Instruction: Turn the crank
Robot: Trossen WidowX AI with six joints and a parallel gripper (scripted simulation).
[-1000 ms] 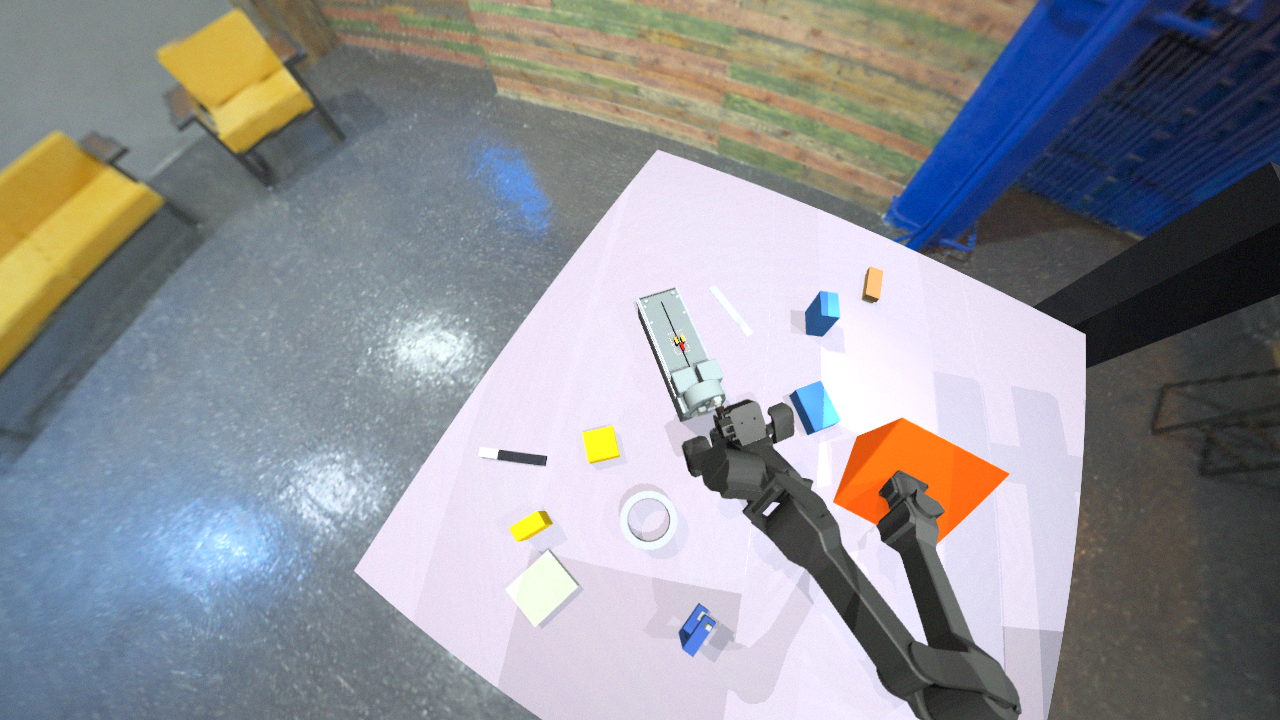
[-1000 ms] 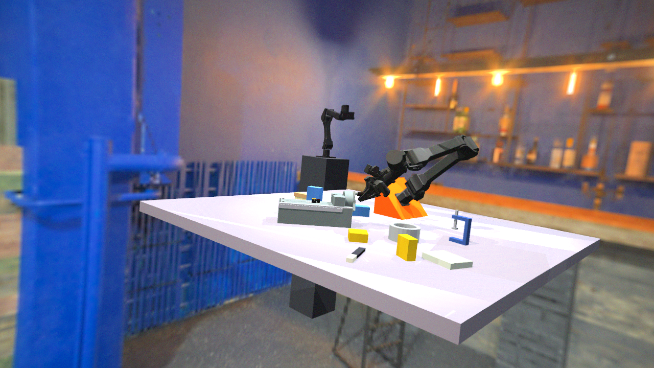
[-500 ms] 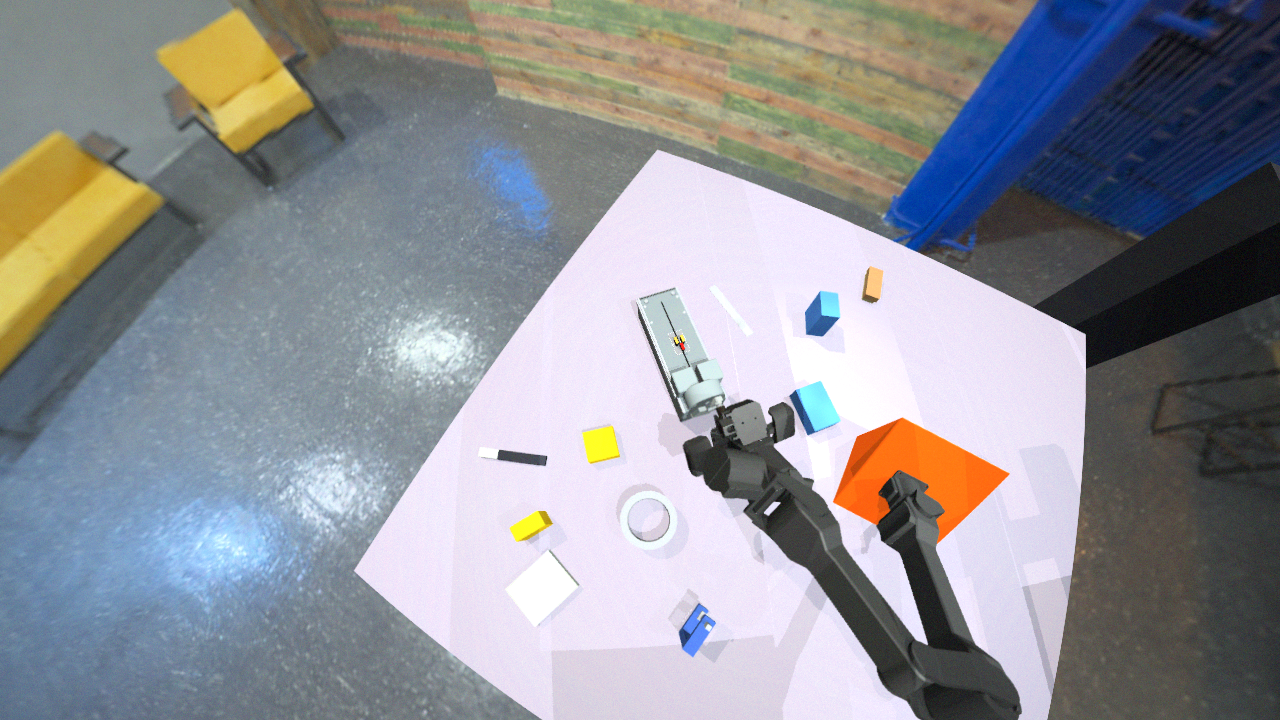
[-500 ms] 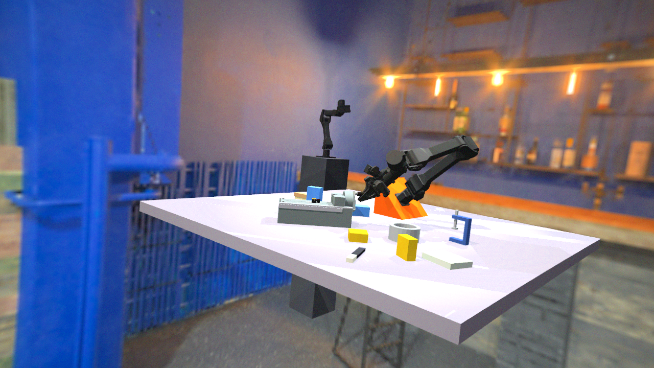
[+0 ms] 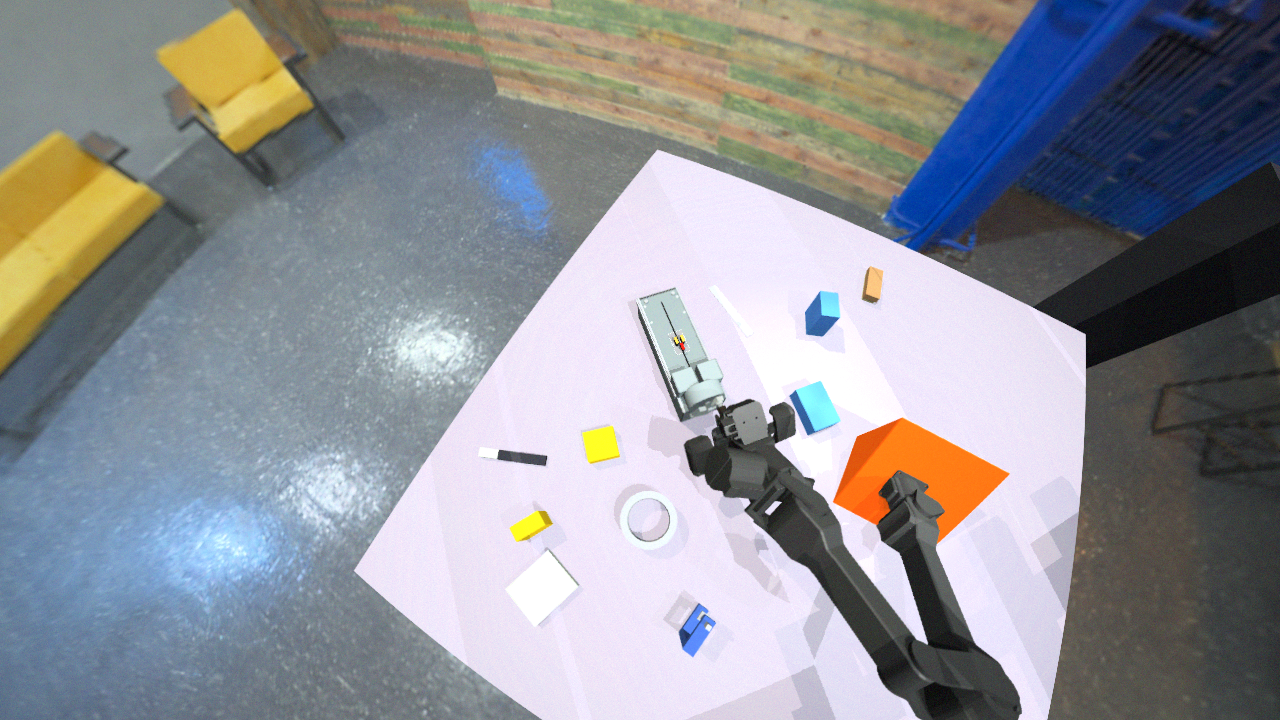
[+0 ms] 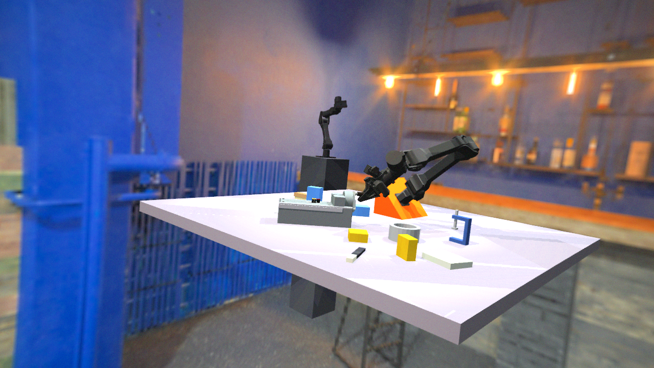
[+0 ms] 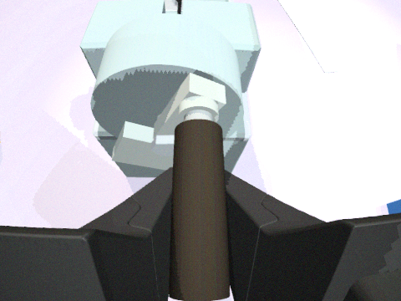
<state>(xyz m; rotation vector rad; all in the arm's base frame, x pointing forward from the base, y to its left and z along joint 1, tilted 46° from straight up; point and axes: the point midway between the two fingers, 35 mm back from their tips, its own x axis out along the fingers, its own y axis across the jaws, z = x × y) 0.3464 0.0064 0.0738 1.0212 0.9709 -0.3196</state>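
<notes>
My gripper tip is now 30 mm below the brown crank handle, 10 mm to the right of it and 10 mm past it. The rest, counted from my gripper tip: metal strip (260 mm to the right, 90 mm below, 80 mm ahead); then blue clamp (340 mm to the left, 130 mm behind, 40 mm below); then red pointer (120 mm ahead, 90 mm to the right, 10 mm below).
</notes>
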